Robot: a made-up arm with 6 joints.
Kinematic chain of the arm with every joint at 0, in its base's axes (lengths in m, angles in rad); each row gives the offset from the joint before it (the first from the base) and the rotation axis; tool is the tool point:
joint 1: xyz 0 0 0.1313 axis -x
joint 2: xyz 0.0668 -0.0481 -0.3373 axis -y
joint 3: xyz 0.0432 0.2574 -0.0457 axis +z
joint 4: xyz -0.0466 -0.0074 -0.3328 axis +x
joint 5: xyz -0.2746 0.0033 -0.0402 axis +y
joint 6: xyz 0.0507 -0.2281 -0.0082 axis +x
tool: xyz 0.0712 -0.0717 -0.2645
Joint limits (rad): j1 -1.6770..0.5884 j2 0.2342..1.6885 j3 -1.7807..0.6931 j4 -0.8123..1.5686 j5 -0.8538..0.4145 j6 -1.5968..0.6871
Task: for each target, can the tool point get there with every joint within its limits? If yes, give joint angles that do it. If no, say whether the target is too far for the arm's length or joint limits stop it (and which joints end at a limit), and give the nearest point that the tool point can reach.
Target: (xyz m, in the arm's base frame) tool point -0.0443 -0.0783 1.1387
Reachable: no: joint limits stop it (at a limit: joint 1, joint 2, joint 3, joint 4, joint 5, joint 6) | nearest point -0.0998 0.2727 0.7171 | short by 0.551 m
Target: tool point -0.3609 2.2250 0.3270
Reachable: no: too far | nearest point -0.0104 1.2661 0.2427 | short by 1.024 m
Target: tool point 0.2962 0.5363 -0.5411
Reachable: yes | joints -0.7946 1.1752 -0.5651 -0.3988 -0.0158 -0.6238
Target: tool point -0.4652 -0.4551 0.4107
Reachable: no: joint limits stop it (at a limit: joint 1, joint 2, joint 5, joint 6) | nearest point -0.1241 -0.3328 -0.0935 | short by 0.621 m
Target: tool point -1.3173 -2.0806 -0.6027
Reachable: no: too far | nearest point -0.1730 -0.6666 -0.5714 | short by 1.819 m
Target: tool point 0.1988 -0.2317 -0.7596
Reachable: yes | joints 0.1690 1.0095 -0.6398 -0.0329 0.0663 -1.2991
